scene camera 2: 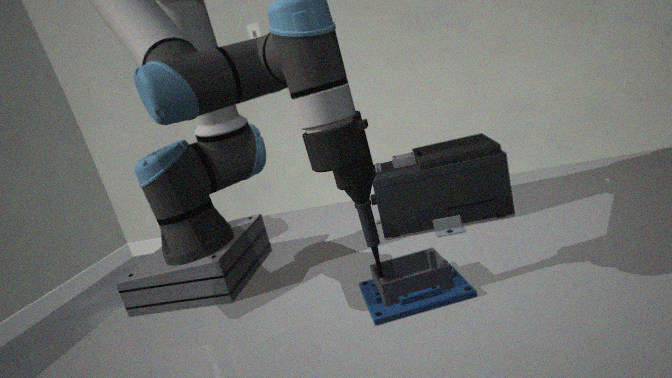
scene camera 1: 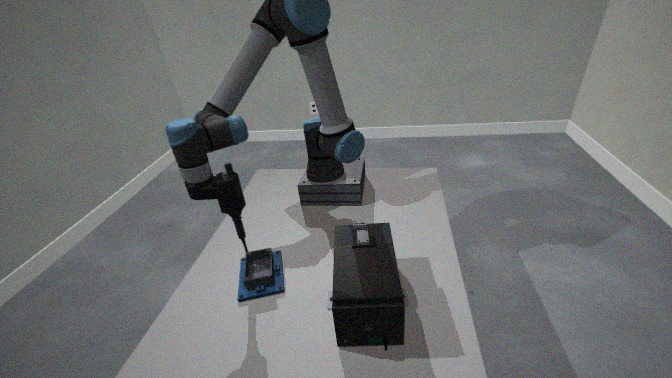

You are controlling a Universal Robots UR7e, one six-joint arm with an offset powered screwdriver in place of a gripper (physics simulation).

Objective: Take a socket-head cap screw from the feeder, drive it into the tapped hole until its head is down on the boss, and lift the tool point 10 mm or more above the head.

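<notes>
The black screwdriver's thin tip (scene camera 1: pixel 246 251) (scene camera 2: pixel 379 271) points down, leaning slightly in the pictures, at one corner of a grey open-topped box-shaped part (scene camera 1: pixel 259 284) (scene camera 2: pixel 415 284). In scene camera 2 the tip reaches down inside that corner, behind the near wall's rim. The part sits on a blue plate (scene camera 1: pixel 278 288) (scene camera 2: pixel 400 314). No screw can be made out at the tip; the boss, the tapped hole and any screw head are hidden or too small to tell. The black feeder (scene camera 1: pixel 367 280) (scene camera 2: pixel 445 192) stands apart from the tool, with a light metal piece (scene camera 1: pixel 363 236) (scene camera 2: pixel 404 160) on top.
The arm's base stands on a grey layered block (scene camera 1: pixel 331 194) (scene camera 2: pixel 175 295) behind the work area. A small light bracket (scene camera 2: pixel 448 227) sticks out at the foot of the feeder. The feeder's tall box stands beside the blue plate, to its right in scene camera 1.
</notes>
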